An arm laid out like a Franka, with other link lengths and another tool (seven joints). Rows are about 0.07 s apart.
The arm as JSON. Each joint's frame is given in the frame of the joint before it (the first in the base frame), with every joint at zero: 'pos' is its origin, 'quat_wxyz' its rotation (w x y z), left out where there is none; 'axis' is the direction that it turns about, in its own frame. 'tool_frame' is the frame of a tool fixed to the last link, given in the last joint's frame.
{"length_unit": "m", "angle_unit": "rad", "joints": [
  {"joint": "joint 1", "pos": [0.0, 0.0, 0.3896], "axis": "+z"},
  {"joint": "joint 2", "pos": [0.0, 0.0, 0.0], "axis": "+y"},
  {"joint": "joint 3", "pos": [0.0, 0.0, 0.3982], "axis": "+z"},
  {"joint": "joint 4", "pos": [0.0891, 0.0, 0.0], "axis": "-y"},
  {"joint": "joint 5", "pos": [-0.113, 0.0, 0.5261], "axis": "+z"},
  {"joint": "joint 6", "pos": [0.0, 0.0, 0.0], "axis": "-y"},
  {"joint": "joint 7", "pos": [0.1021, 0.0, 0.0], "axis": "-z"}
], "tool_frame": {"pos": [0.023, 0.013, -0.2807], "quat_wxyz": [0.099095, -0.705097, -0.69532, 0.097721]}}
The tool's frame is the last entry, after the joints.
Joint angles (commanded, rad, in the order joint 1, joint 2, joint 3, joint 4, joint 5, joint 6, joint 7), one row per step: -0.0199 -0.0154 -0.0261 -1.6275 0.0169 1.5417 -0.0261; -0.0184 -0.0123 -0.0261 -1.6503 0.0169 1.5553 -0.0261; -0.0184 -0.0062 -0.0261 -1.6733 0.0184 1.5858 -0.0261; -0.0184 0.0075 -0.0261 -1.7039 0.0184 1.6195 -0.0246; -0.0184 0.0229 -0.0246 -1.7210 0.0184 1.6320 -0.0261; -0.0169 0.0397 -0.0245 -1.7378 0.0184 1.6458 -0.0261; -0.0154 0.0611 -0.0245 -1.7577 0.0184 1.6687 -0.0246; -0.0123 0.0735 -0.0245 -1.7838 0.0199 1.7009 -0.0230; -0.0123 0.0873 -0.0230 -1.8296 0.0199 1.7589 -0.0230; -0.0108 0.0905 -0.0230 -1.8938 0.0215 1.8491 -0.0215; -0.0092 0.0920 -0.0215 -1.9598 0.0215 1.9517 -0.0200
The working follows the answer.
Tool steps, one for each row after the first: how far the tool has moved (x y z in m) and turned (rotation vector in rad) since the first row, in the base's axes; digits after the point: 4 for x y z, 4 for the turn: -0.0001 0.0011 -0.0153 0.0005 0.0123 0.0013; 0.0048 0.0012 -0.0312 0.0017 0.0108 0.0006; 0.0094 0.0010 -0.0572 0.0016 0.0215 -0.0015; 0.0106 0.0021 -0.0780 0.0022 0.0414 0.0013; 0.0119 0.0032 -0.0996 0.0026 0.0612 0.0026; 0.0145 0.0041 -0.1257 0.0025 0.0797 0.0022; 0.0165 0.0066 -0.1483 0.0035 0.0860 0.0027; 0.0180 0.0074 -0.1820 0.0030 0.0876 0.0031; 0.0200 0.0084 -0.2163 0.0027 0.0648 0.0009; 0.0224 0.0100 -0.2486 0.0006 0.0298 0.0006
Tool pose at each row, in the base's axes (x y z in m, rotation vector in rad; rounded; the steps above come from the unrounded poses): 0.7181 -0.0147 0.5918 -2.0532 -1.9898 0.3320; 0.7180 -0.0136 0.5765 -2.0448 -1.9839 0.3436; 0.7228 -0.0135 0.5606 -2.0455 -1.9838 0.3407; 0.7275 -0.0137 0.5346 -2.0414 -1.9753 0.3505; 0.7287 -0.0127 0.5138 -2.0271 -1.9665 0.3694; 0.7299 -0.0115 0.4922 -2.0143 -1.9562 0.3879; 0.7326 -0.0106 0.4661 -2.0040 -1.9449 0.4050; 0.7345 -0.0081 0.4435 -1.9993 -1.9416 0.4100; 0.7361 -0.0073 0.4098 -1.9983 -1.9411 0.4121; 0.7381 -0.0064 0.3755 -2.0137 -1.9523 0.3907; 0.7405 -0.0047 0.3432 -2.0354 -1.9729 0.3600

